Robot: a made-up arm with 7 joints.
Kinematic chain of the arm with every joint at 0, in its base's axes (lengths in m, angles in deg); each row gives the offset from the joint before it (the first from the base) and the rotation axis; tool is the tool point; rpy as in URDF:
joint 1: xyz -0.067 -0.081 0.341 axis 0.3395 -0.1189 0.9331
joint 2: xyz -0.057 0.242 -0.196 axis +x
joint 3: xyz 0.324 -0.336 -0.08 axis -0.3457 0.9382 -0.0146
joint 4: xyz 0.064 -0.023 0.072 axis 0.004 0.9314 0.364
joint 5: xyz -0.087 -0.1 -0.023 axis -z
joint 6: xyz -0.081 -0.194 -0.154 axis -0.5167 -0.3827 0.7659
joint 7: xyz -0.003 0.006 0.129 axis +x
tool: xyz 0.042 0.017 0.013 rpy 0 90 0
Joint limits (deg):
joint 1: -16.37..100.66
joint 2: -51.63..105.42
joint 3: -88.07..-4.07
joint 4: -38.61..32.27
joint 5: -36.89..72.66
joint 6: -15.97..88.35
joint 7: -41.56..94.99
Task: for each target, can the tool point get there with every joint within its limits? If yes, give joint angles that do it. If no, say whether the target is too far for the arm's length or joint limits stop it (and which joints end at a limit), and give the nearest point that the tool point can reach.
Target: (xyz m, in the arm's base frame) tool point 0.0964 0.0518 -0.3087
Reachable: yes | joints 8.37 40.24 -39.04 -23.45 54.83 22.38 49.66
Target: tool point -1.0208 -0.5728 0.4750
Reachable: no: joint limits stop it (at a limit: joint 1, joint 2, joint 3, joint 4, joint 6) | nearest point -0.7956 0.1488 0.1546 | short by 0.821 m
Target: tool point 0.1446 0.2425 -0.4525
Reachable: yes | joints -7.32 84.99 -30.25 -19.00 7.00 18.74 28.30
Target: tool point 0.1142 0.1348 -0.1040
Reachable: yes | joints 59.23 7.68 -22.56 -31.94 63.34 6.89 -4.27
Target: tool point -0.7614 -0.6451 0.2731
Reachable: no: joint limits stop it (at a limit: joint 1, joint 4, joint 6, joint 7) | nearest point -0.1442 -0.4626 0.2115 | short by 0.647 m
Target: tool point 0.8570 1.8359 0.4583
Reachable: no: too far | nearest point 0.1501 0.7498 -0.0428 | short by 1.389 m
